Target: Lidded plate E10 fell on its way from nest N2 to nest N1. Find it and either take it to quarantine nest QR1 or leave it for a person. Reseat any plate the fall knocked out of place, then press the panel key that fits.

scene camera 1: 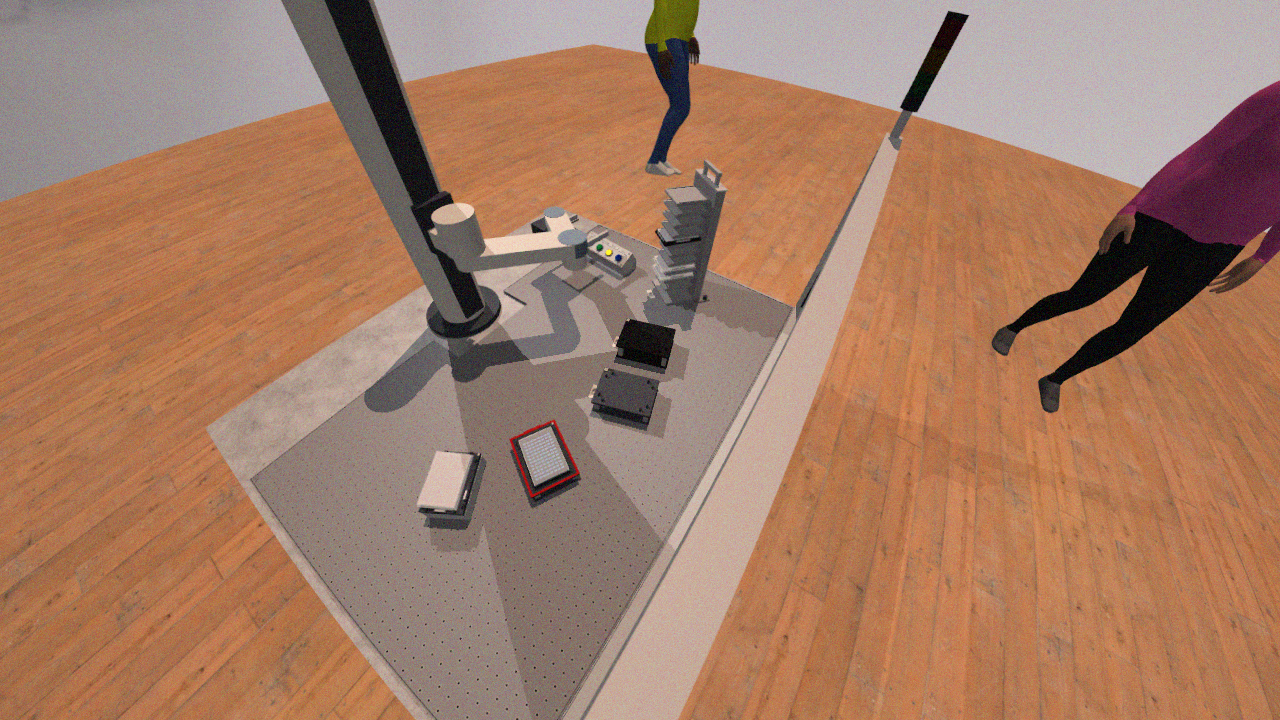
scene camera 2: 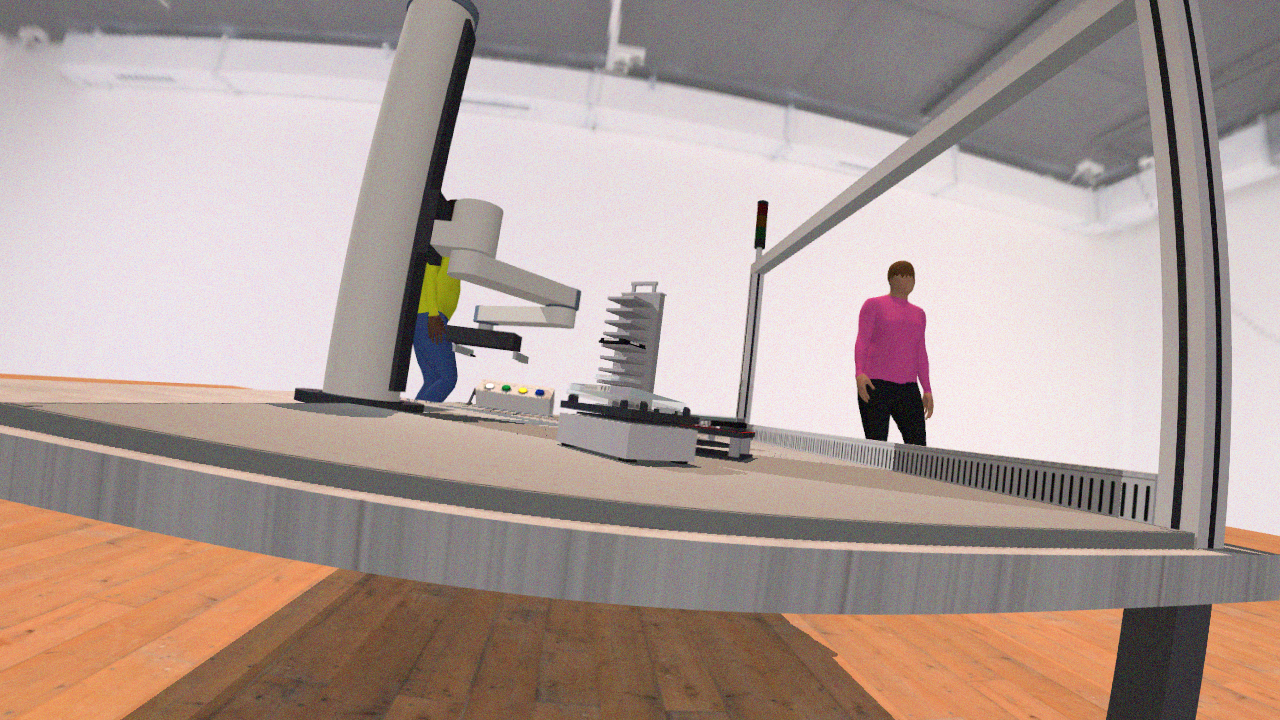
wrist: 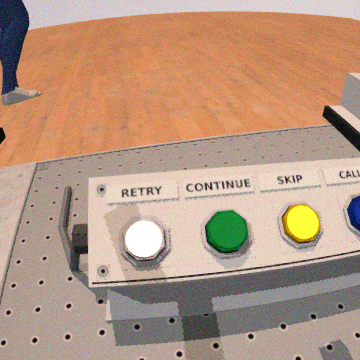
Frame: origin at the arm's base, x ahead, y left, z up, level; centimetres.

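Seen in the pictures: gripper, between the fingertips: (scene camera 1: 591, 224) (scene camera 2: 499, 356) (wrist: 164, 96); arm's base, origin of its link: (scene camera 1: 465, 311).
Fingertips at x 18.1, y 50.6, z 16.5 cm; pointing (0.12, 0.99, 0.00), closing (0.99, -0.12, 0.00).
Pixels of each thing's top centre, then the offset from my fingertips to it. "spot": a spot on its surface instead.
- key panel, centre of its top: (wrist: 258, 180) (scene camera 2: 517, 383) (scene camera 1: 608, 243) dx +6.0, dy +2.0, dz -6.9 cm
- white RETRY key, centre of its top: (wrist: 142, 227) dx -1.6, dy +0.8, dz -8.0 cm
- green CONTINUE key, centre of its top: (wrist: 227, 219) dx +3.3, dy +0.1, dz -7.8 cm
- yellow SKIP key, centre of its top: (wrist: 303, 211) dx +8.3, dy -0.3, dz -8.0 cm
- blue CALL key, a spot on its surface: (wrist: 356, 212) spot: dx +12.2, dy -1.2, dz -8.3 cm
- pale welled plate, centre of its top: (scene camera 2: 701, 412) (scene camera 1: 542, 453) dx +43.8, dy -74.8, dz -9.1 cm
- red-rimmed nest, a spot on its surface: (scene camera 1: 522, 467) spot: dx +41.3, dy -79.7, dz -11.3 cm
- white-topped block, centre of its top: (scene camera 2: 626, 388) (scene camera 1: 443, 477) dx +30.3, dy -92.3, dz -7.5 cm
My gripper (scene camera 2: 492, 354) (wrist: 164, 96) is open and empty, above and behind the key panel (scene camera 1: 611, 259) (scene camera 2: 514, 401) (wrist: 185, 267). In the wrist view the panel shows a white RETRY key (wrist: 144, 239), a green CONTINUE key (wrist: 226, 231), a yellow SKIP key (wrist: 301, 223) and part of a blue CALL key (wrist: 356, 212). A pale welled plate (scene camera 1: 544, 454) lies within a red-rimmed nest (scene camera 1: 522, 467). A white-topped block (scene camera 1: 447, 479) stands beside it. Two dark nests (scene camera 1: 644, 340) (scene camera 1: 624, 392) stand nearer the rack. No plate or nest label is readable, so I cannot tell which is E10.
A tall shelf rack (scene camera 1: 709, 241) (scene camera 2: 653, 344) holds a dark item partway up. A person in yellow (scene camera 1: 673, 53) (scene camera 2: 438, 300) stands behind the table. A person in pink (scene camera 1: 1199, 188) (scene camera 2: 893, 331) stands beyond the side barrier (scene camera 1: 760, 465). A light tower (scene camera 1: 935, 60) (scene camera 2: 760, 223) stands at the barrier's far end.
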